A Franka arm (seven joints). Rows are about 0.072 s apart.
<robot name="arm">
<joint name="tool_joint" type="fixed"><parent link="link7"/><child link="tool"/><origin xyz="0 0 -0.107" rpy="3.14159 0 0"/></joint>
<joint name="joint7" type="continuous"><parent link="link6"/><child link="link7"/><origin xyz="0.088 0 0" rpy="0 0 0"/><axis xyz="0 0 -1"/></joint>
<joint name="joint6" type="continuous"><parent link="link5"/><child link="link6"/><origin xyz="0 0 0" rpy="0 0 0"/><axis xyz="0 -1 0"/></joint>
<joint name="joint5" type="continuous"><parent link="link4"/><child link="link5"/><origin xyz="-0.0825 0 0.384" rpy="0 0 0"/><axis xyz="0 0 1"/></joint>
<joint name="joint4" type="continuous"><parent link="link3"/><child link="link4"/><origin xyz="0.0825 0 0" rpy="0 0 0"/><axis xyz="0 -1 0"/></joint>
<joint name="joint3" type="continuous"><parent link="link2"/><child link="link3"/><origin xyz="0 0 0.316" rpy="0 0 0"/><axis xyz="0 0 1"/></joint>
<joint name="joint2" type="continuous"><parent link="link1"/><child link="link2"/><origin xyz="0 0 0" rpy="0 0 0"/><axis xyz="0 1 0"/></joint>
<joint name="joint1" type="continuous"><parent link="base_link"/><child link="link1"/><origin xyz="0 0 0.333" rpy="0 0 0"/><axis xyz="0 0 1"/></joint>
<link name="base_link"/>
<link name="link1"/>
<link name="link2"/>
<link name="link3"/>
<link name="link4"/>
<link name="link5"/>
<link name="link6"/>
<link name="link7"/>
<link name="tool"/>
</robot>
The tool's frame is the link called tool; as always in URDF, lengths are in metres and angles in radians. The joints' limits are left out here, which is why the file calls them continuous.
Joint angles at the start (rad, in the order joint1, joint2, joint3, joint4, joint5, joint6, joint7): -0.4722, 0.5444, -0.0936, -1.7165, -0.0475, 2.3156, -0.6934
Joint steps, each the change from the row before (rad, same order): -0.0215, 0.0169, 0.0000, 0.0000, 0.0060, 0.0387, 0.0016; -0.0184, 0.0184, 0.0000, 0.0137, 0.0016, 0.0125, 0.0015; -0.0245, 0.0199, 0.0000, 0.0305, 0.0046, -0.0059, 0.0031; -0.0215, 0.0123, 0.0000, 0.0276, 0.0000, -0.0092, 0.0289; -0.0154, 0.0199, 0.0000, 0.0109, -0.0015, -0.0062, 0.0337; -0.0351, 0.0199, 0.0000, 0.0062, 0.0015, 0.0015, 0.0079; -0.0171, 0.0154, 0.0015, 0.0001, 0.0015, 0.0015, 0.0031; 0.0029, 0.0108, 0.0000, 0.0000, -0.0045, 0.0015, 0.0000; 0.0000, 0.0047, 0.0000, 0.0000, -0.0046, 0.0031, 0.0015
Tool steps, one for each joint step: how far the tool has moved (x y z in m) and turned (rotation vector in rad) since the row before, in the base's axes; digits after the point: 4 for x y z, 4 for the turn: -0.0051, -0.0135, -0.0078, -0.0080, -0.0210, -0.0237; -0.0034, -0.0123, -0.0053, -0.0042, -0.0068, -0.0192; -0.0037, -0.0172, -0.0007, -0.0012, -0.0054, -0.0294; -0.0036, -0.0151, 0.0029, -0.0036, -0.0077, -0.0495; -0.0056, -0.0091, -0.0096, 0.0077, 0.0099, -0.0478; -0.0150, -0.0193, -0.0110, 0.0073, 0.0088, -0.0434; -0.0081, -0.0077, -0.0106, 0.0095, 0.0097, -0.0198; 0.0005, 0.0020, -0.0073, 0.0029, 0.0099, 0.0060; -0.0002, 0.0001, -0.0030, -0.0017, 0.0036, 0.0019
